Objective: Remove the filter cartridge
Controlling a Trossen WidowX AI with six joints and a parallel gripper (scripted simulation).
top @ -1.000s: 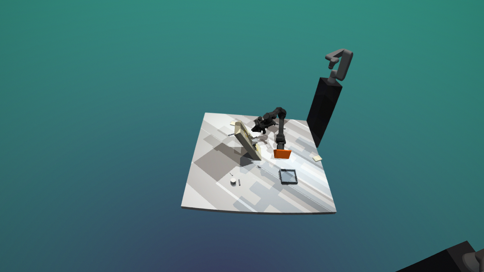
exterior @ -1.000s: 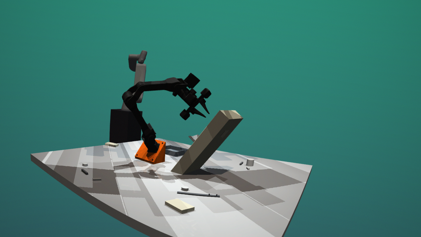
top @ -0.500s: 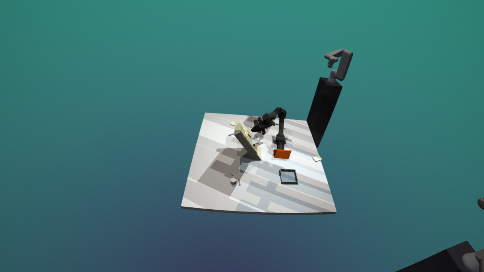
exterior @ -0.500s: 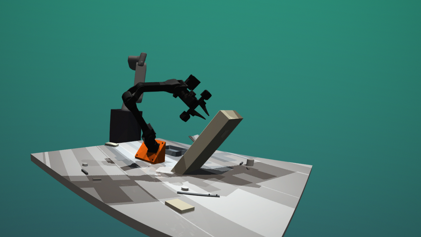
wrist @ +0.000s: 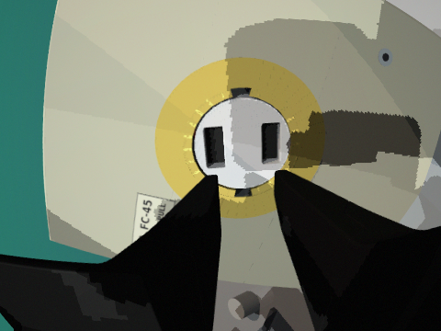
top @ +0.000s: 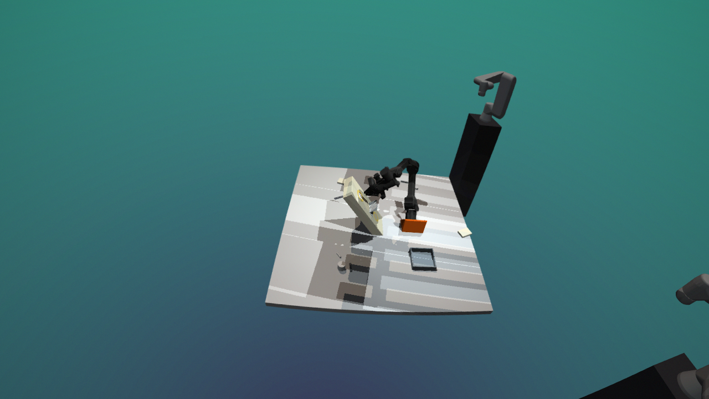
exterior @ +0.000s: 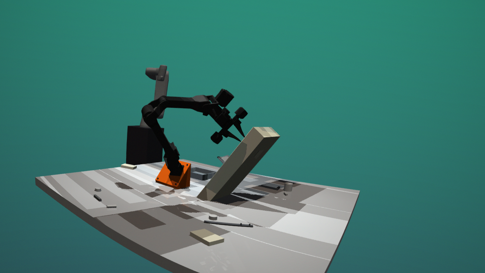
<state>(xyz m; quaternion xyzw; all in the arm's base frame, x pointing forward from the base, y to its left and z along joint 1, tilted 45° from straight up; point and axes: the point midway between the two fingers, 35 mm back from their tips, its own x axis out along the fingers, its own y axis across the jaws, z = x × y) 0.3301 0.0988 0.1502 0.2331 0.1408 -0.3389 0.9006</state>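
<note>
My gripper tip is now 4 cm short of the grey round filter cartridge, 1 cm to the left of it and 3 cm above it. The rest, counted from my gripper tip: dark tray (35 cm behind, 33 cm to the left, 26 cm below); beige service panel (1 cm behind, 10 cm below).
</note>
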